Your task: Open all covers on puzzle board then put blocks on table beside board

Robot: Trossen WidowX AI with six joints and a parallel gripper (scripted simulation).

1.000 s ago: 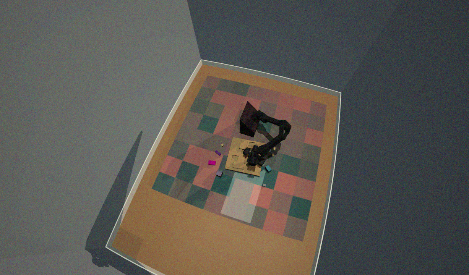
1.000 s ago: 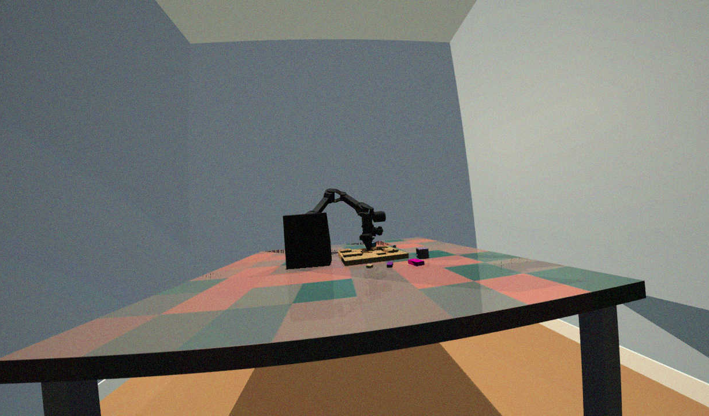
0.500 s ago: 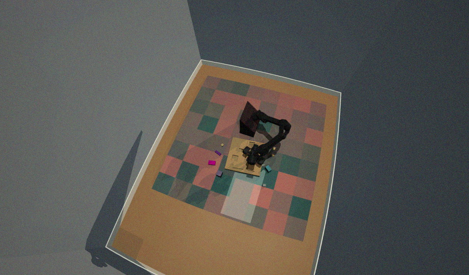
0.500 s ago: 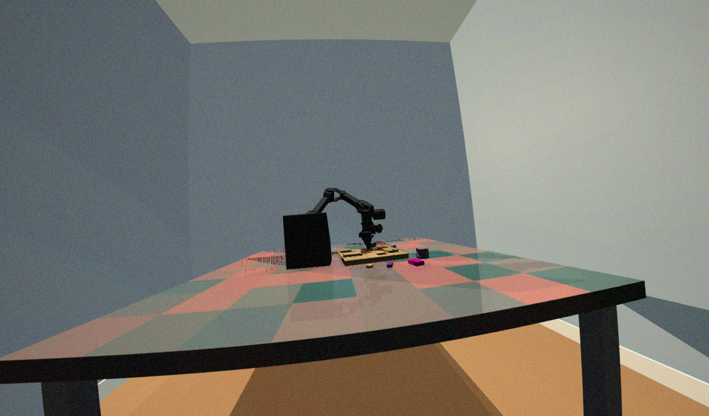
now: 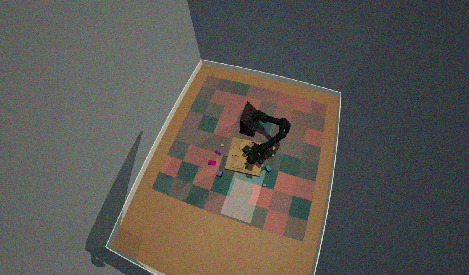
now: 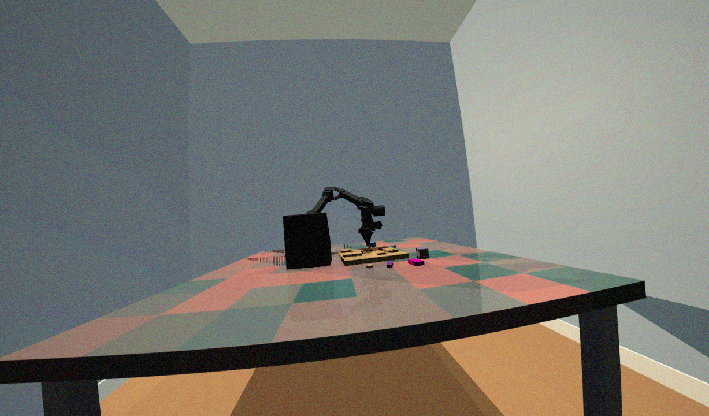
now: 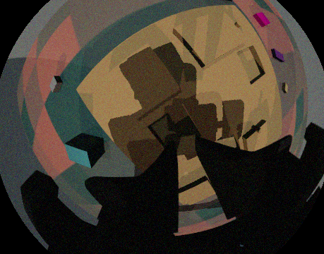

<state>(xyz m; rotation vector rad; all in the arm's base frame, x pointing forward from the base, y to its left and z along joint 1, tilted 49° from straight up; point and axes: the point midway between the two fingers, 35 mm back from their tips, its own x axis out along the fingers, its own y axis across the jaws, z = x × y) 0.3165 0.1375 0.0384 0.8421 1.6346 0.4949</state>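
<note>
Now: gripper tip 10 mm past the tan puzzle board, 50 mm to the left of it and 30 mm above it. Also, from my gripper tip: teal block 30 mm ahead, 150 mm to the left, 30 mm below; then lavender block 230 mm ahead, 210 mm to the right, 30 mm below; then small grey block 170 mm ahead, 160 mm to the left, 40 mm below.
</note>
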